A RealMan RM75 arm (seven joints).
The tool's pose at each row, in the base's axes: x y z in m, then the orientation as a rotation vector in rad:
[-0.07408 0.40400 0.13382 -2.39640 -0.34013 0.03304]
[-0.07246 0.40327 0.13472 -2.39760 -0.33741 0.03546]
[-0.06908 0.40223 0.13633 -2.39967 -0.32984 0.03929]
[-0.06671 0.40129 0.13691 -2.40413 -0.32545 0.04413]
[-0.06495 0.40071 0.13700 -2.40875 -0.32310 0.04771]
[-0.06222 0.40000 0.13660 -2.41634 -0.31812 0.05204]
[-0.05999 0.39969 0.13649 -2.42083 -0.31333 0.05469]
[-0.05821 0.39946 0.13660 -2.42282 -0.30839 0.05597]
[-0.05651 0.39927 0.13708 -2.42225 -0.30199 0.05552]
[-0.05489 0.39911 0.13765 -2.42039 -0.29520 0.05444]
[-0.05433 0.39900 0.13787 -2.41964 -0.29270 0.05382]
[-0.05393 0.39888 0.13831 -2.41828 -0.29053 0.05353]
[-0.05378 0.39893 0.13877 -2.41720 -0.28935 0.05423]
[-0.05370 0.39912 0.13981 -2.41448 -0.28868 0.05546]
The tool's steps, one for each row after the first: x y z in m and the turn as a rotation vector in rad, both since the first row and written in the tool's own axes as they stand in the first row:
[0.00144 0.00031 -0.00134 -0.00066 -0.00107 0.00274]
[0.00455 0.00079 -0.00362 -0.00153 -0.00183 0.00942]
[0.00664 0.00164 -0.00494 -0.00502 -0.00445 0.01436]
[0.00820 0.00241 -0.00559 -0.00902 -0.00677 0.01751]
[0.01063 0.00382 -0.00607 -0.01561 -0.00913 0.02305]
[0.01269 0.00464 -0.00645 -0.01932 -0.01007 0.02766]
[0.01436 0.00515 -0.00689 -0.02067 -0.00976 0.03174]
[0.01599 0.00537 -0.00757 -0.01951 -0.00757 0.03611]
[0.01755 0.00549 -0.00829 -0.01710 -0.00470 0.04047]
[0.01808 0.00556 -0.00859 -0.01617 -0.00348 0.04201]
[0.01846 0.00545 -0.00905 -0.01464 -0.00253 0.04334]
[0.01865 0.00514 -0.00938 -0.01340 -0.00259 0.04426]
[0.01885 0.00434 -0.01004 -0.01055 -0.00304 0.04480]

